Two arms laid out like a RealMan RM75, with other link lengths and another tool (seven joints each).
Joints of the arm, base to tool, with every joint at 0 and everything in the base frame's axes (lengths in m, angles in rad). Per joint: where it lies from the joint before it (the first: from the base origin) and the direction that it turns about. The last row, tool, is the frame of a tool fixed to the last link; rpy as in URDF.
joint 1: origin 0.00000 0.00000 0.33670 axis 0 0 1
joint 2: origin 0.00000 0.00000 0.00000 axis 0 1 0
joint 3: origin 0.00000 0.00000 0.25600 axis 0 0 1
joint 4: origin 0.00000 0.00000 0.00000 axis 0 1 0
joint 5: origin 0.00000 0.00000 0.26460 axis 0 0 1
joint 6: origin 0.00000 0.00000 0.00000 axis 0 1 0
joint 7: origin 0.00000 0.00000 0.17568 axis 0 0 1
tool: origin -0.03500 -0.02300 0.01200 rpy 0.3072 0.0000 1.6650
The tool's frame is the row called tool.
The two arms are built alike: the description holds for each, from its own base.
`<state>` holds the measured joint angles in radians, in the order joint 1, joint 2, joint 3, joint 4, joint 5, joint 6, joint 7, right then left.
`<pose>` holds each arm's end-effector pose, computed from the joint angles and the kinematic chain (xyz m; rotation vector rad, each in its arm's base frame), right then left.
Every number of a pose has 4 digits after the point. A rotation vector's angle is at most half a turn.
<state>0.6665 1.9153 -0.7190 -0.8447 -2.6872 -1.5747 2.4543 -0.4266 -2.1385 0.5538 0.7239 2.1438 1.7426 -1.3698</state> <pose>0.3520 0.4582 0.1694 -0.1828 2.7392 -0.2056 -0.3399 0.3333 0.0400 -1.9619 1.2838 -0.4856</pose>
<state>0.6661 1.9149 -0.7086 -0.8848 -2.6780 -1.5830 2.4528 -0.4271 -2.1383 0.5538 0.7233 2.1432 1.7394 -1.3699</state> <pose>0.3446 0.4634 0.1808 -0.2063 2.7356 -0.1598 -0.3402 0.3339 0.0400 -1.9616 1.2831 -0.4823</pose>
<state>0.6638 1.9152 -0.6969 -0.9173 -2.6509 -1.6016 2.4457 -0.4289 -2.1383 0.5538 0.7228 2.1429 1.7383 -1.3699</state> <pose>0.3354 0.4661 0.1883 -0.2391 2.7534 -0.1255 -0.3397 0.3346 0.0399 -1.9605 1.2842 -0.4823</pose>
